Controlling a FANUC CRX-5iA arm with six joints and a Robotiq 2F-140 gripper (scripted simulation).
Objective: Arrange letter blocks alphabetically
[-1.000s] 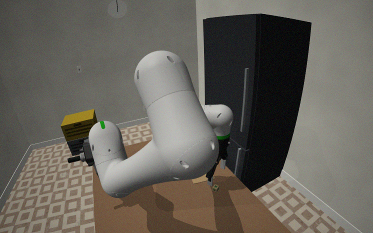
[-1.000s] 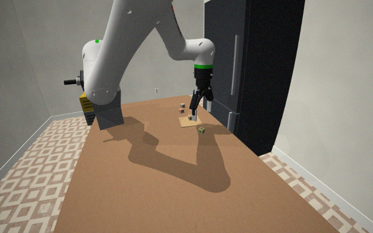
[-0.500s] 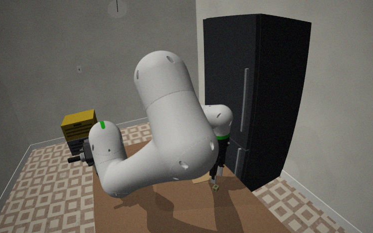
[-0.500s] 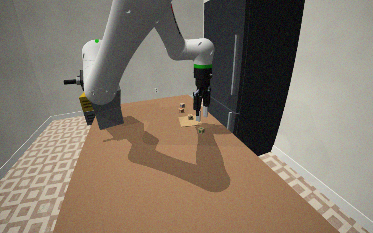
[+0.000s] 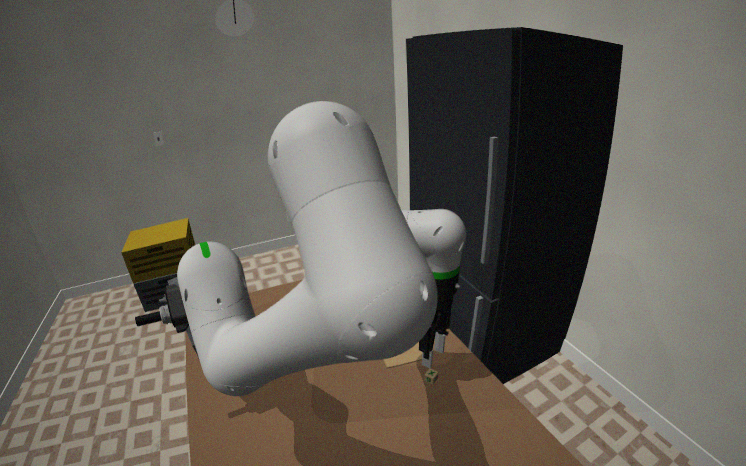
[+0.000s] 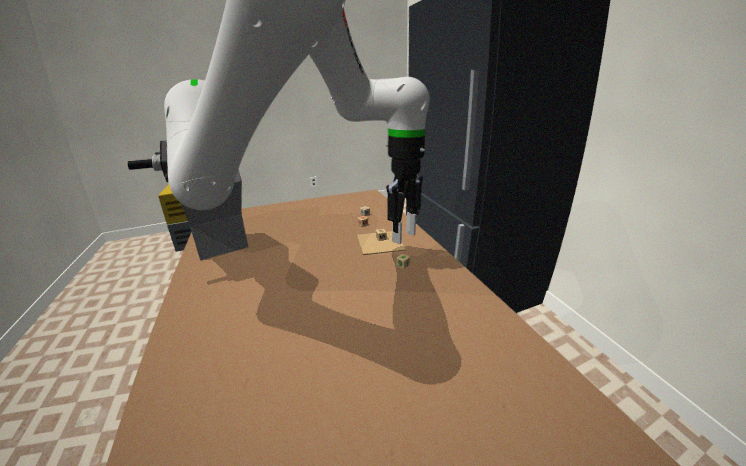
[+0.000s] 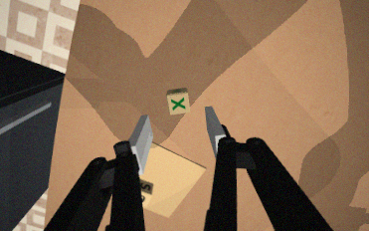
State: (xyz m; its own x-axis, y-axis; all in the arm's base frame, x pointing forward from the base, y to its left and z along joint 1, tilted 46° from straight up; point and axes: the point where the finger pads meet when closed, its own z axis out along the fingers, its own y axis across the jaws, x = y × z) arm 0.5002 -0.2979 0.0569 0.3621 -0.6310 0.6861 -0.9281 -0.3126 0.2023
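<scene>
Now: hand 11 cm above the X block. Also, from my hand: R block: 2 cm ahead, 32 cm to the left, 11 cm below; then block marked 9: 2 cm ahead, 18 cm to the left, 10 cm below; then tan mat: 1 cm ahead, 16 cm to the left, 12 cm below.
</scene>
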